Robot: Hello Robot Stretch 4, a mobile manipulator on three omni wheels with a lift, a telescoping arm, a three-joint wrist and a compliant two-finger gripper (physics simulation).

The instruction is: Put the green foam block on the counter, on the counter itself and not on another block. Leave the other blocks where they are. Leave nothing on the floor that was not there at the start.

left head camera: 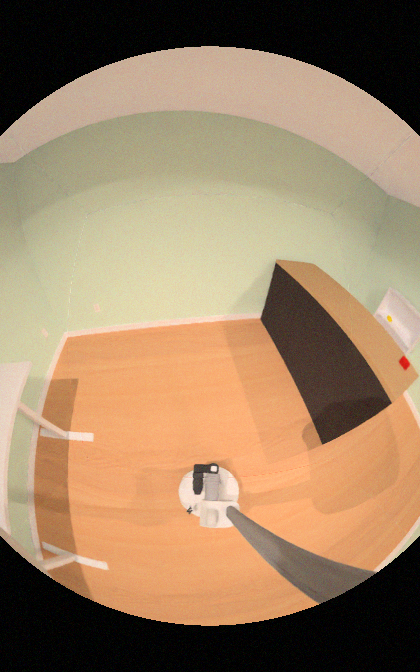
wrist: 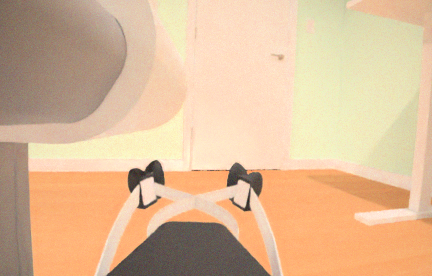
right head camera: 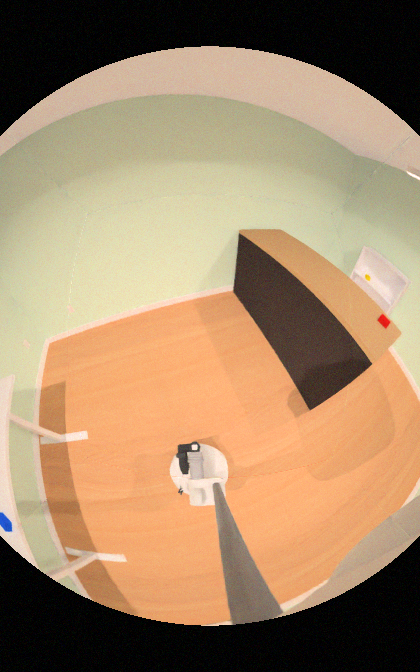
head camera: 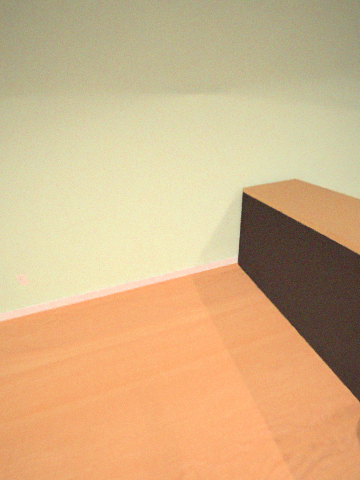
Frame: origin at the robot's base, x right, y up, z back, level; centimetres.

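Where they show: gripper, fingertip midpoint: [wrist: 196, 176].
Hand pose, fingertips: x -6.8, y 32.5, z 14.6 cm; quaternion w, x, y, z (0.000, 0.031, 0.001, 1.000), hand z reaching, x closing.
Observation:
After its pixels a point has its place.
The green foam block does not show in these views. The counter has a wood-coloured top and dark sides; its top [head camera: 305, 205] @(x 90.3, y 88.2, z -154.9 cm) [left head camera: 340, 310] [right head camera: 310, 270] runs along the right side of the head views. A red block [left head camera: 404, 363] [right head camera: 383, 321] lies on the counter near its near right end. A yellow block [left head camera: 389, 318] [right head camera: 367, 277] is in a white open box behind the counter. A blue block [right head camera: 5, 522] lies on the white table at the left edge of the right head view. My gripper [wrist: 196, 176] @(x -6.8, y 32.6, z 14.6 cm) is open and empty, low above the floor in the wrist view.
The white table [left head camera: 10, 400] [right head camera: 6, 450] stands at the left on T-shaped legs. The white open box [left head camera: 405, 310] [right head camera: 387, 280] is at the wall behind the counter. A closed door [wrist: 240, 100] @(x -26.9, y 52.6, z 198.4 cm) shows in the wrist view, with a white table leg [wrist: 421, 150] @(x -101.5, y 28.0, z 102.9 cm) at right.

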